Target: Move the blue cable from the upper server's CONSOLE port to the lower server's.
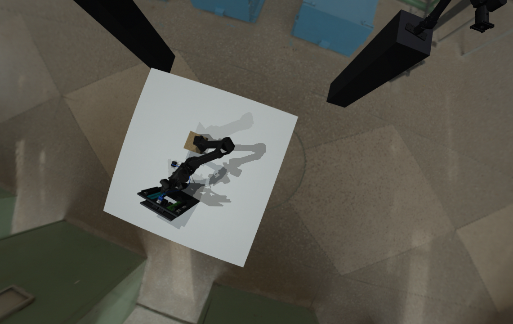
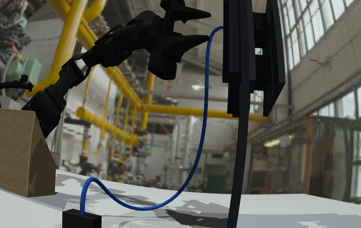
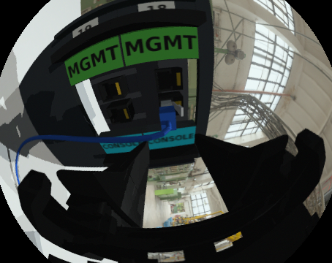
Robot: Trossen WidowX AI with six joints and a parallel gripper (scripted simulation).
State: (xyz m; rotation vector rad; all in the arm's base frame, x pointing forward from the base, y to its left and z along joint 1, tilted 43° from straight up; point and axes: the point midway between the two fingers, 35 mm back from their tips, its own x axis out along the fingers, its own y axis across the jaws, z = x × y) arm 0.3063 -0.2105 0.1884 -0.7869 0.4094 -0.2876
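Now: gripper tip 7 cm short of the blue plug, 1 cm to the left of it and 1 cm below it. From my gripper tip the other things lie so: black anchor block 33 cm below, 14 cm behind, 13 cm to the right.
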